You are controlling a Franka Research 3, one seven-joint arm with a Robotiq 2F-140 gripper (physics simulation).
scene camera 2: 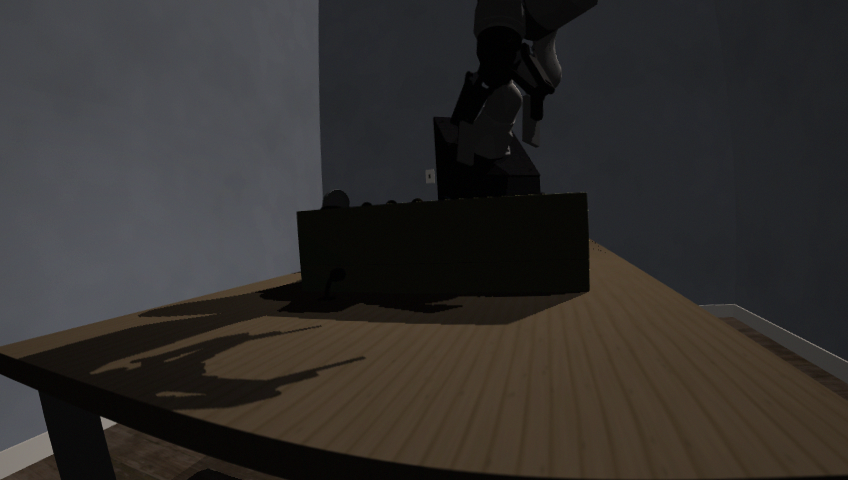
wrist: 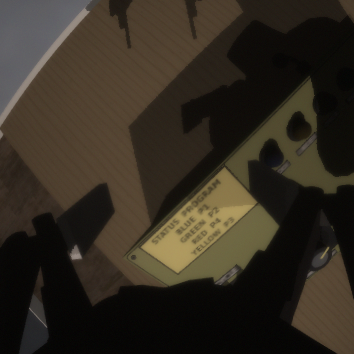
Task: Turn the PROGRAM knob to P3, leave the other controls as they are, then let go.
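My gripper (scene camera 2: 499, 144) (wrist: 177, 187) is open and empty, above the control box (scene camera 2: 443, 246) (wrist: 250, 242). In the wrist view, a yellow card (wrist: 197, 220) on its top pairs BLUE with P1, GREEN with P2, RED with P4 and YELLOW with P3. One finger hangs over the box beside the card; the other is out past the box's end. A grey dial (wrist: 320, 257) with a pale yellow pointer line shows partly behind the right finger's links. Its label is hidden, so I cannot tell whether it is the PROGRAM knob or which position is set.
Round dark parts, one bluish (wrist: 271, 153) and one yellowish brown (wrist: 299, 126), stand along the box's edge; others lie in shadow. In the scene view a rounded knob (scene camera 2: 336, 199) rises at the box's left end, and a dark lever (scene camera 2: 337, 274) shows low in front. The wooden table (scene camera 2: 476, 380) carries the box.
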